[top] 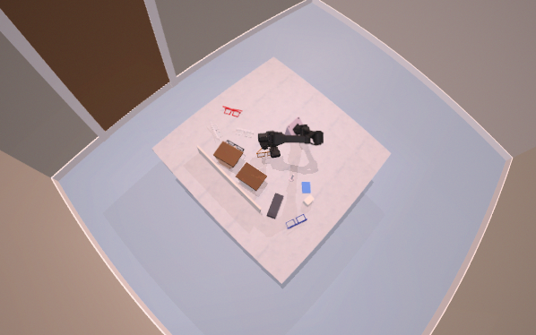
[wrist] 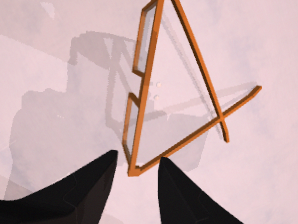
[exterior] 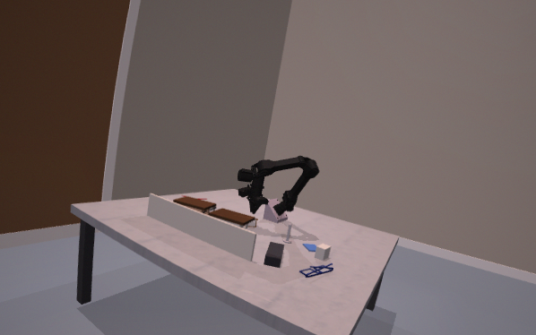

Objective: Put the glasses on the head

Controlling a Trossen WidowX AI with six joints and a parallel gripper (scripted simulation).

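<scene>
Now: gripper tip 23 cm to the right of the round base, 6 cm short of it and 5 cm above it. Also, from my gripper tip: dark box: 29 cm ahead, 25 cm to the left, 5 cm below; long white board: 35 cm ahead, 10 cm to the right, 1 cm below; blue card: 34 cm to the left, 7 cm below, 5 cm ahead.
</scene>
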